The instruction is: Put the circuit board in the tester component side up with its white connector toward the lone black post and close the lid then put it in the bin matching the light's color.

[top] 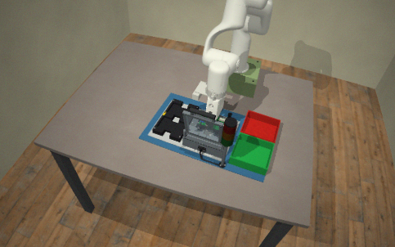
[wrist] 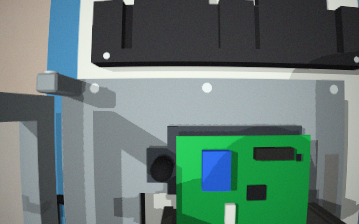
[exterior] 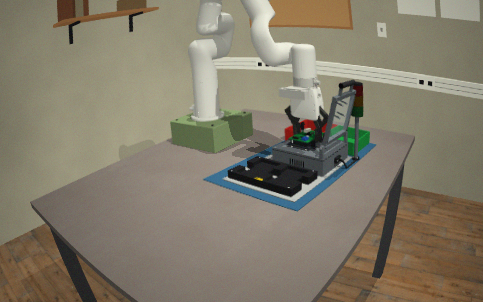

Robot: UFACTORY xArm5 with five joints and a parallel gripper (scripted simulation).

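Now: hand right at the green circuit board. From my hand the other things lie so: green bin: 20 cm to the left, 8 cm below, 6 cm ahead; clear lid: 13 cm ahead, 9 cm above, 1 cm to the right; nest: 2 cm below, 1 cm to the left, 1 cm ahead.
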